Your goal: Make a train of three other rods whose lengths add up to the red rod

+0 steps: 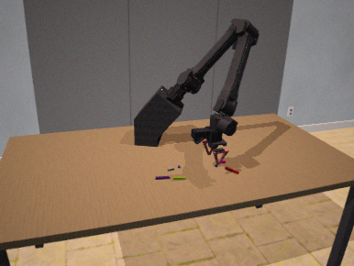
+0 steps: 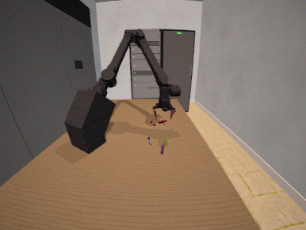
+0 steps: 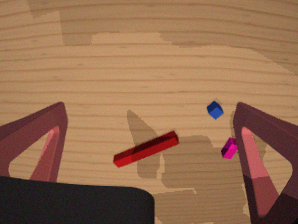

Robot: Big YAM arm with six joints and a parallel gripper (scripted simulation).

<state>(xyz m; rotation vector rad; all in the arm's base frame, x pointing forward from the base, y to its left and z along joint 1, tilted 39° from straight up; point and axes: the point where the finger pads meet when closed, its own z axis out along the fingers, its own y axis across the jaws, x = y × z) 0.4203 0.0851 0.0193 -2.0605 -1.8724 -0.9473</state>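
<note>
The magenta rod is 80 mm behind my hand, 90 mm to the left of it and 80 mm below it. Round my hand: grey rod: 80 mm behind, 170 mm to the right, 80 mm below; red rod: 100 mm to the left, 80 mm below; lime rod: 10 mm ahead, 160 mm to the right, 80 mm below.
</note>
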